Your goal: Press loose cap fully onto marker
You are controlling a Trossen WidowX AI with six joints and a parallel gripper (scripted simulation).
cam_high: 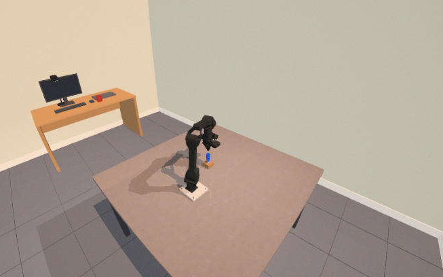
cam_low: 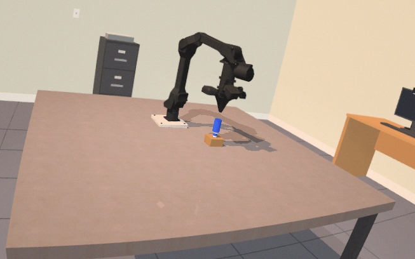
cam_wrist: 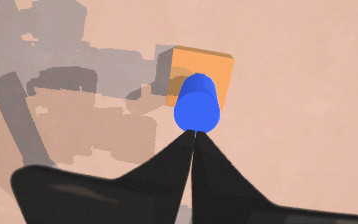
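My gripper tip is now 6 cm above the blue cap. Also, from my gripper tip: holder block 13 cm below.
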